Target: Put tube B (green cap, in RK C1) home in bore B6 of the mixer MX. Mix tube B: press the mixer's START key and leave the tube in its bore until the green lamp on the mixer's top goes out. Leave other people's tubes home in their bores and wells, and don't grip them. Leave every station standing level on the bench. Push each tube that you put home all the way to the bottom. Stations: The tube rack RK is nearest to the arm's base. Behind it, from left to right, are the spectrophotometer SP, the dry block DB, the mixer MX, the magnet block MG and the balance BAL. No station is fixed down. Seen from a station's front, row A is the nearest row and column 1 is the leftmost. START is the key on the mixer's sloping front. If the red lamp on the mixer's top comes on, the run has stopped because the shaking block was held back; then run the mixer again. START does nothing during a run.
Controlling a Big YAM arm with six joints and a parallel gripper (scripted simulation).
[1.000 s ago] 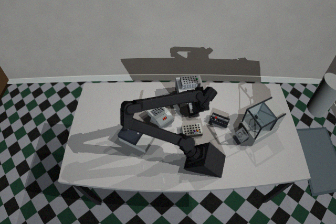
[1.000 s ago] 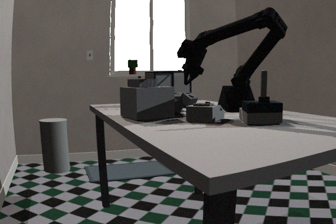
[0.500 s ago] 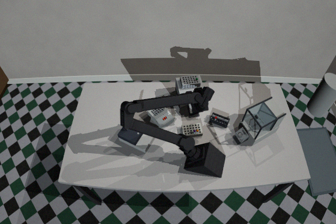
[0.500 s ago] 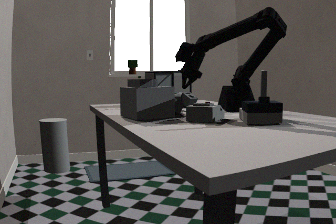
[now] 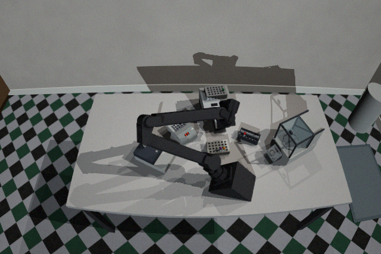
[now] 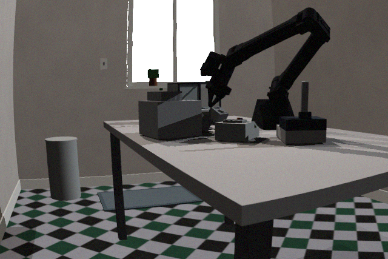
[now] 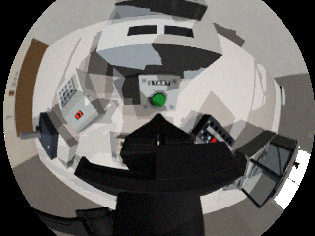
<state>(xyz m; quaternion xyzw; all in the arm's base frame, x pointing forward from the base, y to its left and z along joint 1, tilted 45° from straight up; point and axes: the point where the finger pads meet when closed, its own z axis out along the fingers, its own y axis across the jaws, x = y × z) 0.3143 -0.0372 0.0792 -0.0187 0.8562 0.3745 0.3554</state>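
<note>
My hand is 30 mm short of the green start key, 10 mm to the right of it and 40 mm above it. The rest, counted from my hand: tube B: 200 mm ahead, 10 mm to the left, 50 mm above; tube rack RK: 110 mm behind, 10 mm to the left, 90 mm below; magnet block MG: 10 mm behind, 170 mm to the right, 90 mm below.
</note>
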